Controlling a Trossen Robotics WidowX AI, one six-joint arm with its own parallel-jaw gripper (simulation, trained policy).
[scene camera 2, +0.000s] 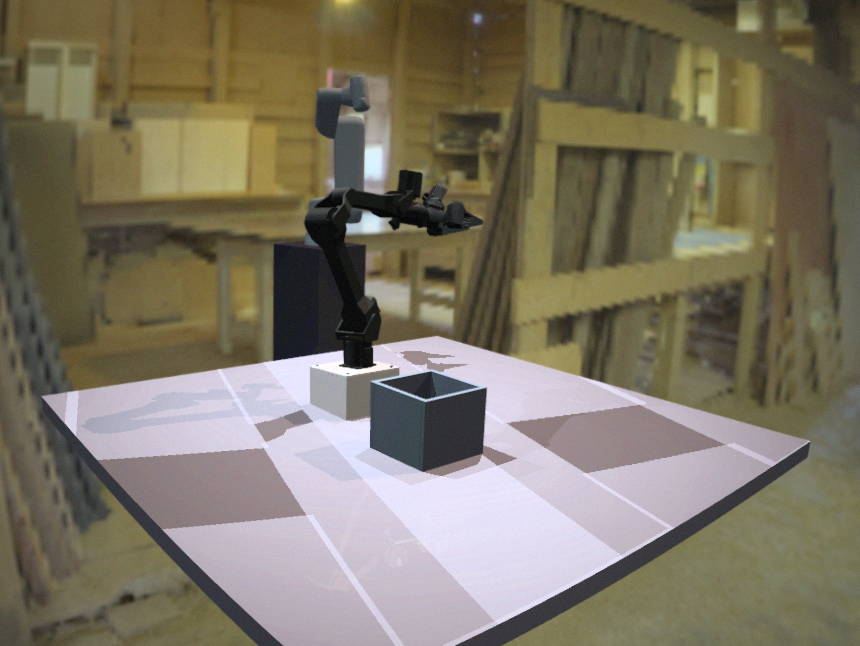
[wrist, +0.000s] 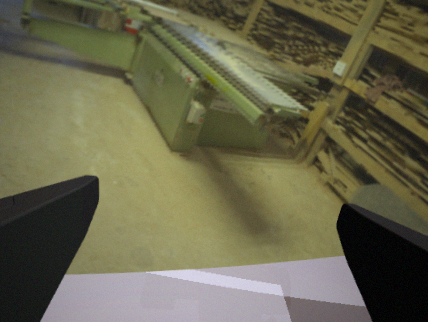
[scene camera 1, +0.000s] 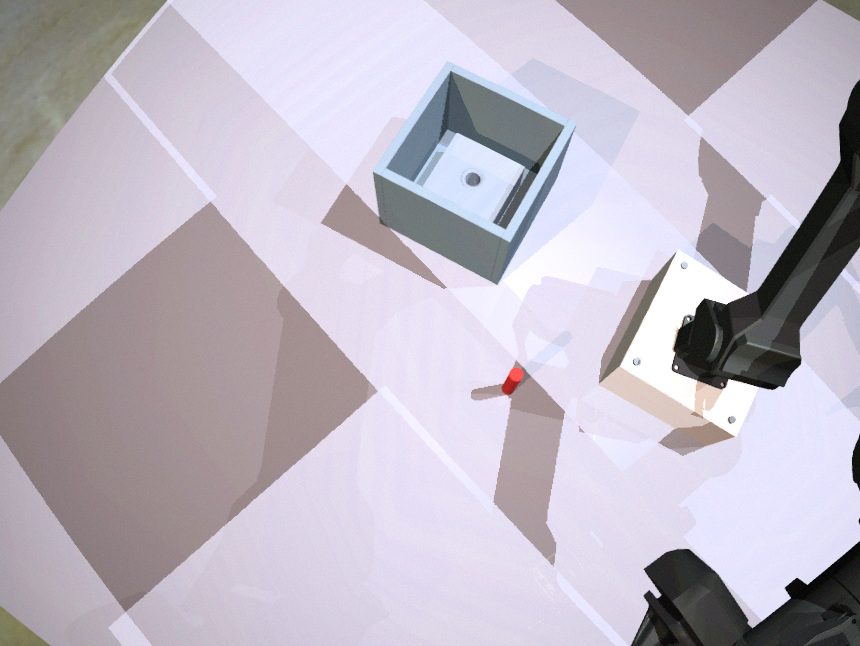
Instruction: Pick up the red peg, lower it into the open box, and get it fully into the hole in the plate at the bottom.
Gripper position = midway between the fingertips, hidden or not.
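My gripper (scene camera 2: pixel 475 225) visible. Wrist view, gripper (wrist: pixel 222 203) too. Grey box (scene camera 1: pixel 458 101) visible; out of frame in the wrist view. Pale plate (scene camera 1: pixel 471 175) visible; scene camera 2 misses it, hidden by the grey box.
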